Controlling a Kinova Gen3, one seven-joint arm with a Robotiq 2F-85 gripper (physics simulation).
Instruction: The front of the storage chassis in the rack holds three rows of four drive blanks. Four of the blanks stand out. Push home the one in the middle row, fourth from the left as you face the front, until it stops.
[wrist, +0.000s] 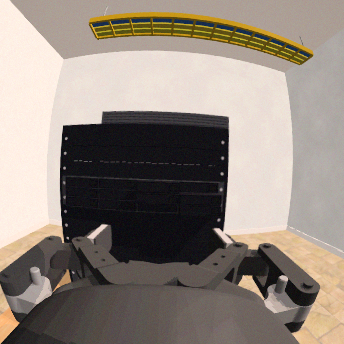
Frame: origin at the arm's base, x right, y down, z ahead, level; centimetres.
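Seen in the pictures: gripper, fingertip midpoint: (159, 238).
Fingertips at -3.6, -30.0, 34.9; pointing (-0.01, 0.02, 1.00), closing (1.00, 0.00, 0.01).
Offsets run from my fingertips to a thing's top centre, as dx, dy, dz. "spot": to the spot under its first point.
The black rack (145, 142) stands upright ahead. The storage chassis @(spot: +15.9, -1.3, +34.1) (219, 186) shows as a wide dark band across its middle, with faint outlines of drive blanks in rows. The middle-row, fourth-from-left blank @(+9.5, +0.3, +35.1) (200, 198) is at the right end of the band. A lighter edge runs above it, and it seems to stand out, but the dark makes its depth and lower edge hard to tell. My gripper (159, 238) is open and empty. Its fingertips are wide apart, lower in the view than the chassis, and the blank lies above and left of the right fingertip. No contact shows.
A yellow cable tray (200, 27) hangs from the ceiling above the rack. Pale walls (165, 80) stand behind and at both sides. Tiled floor (310, 260) shows at the lower right. Screw heads line both side edges of the rack front.
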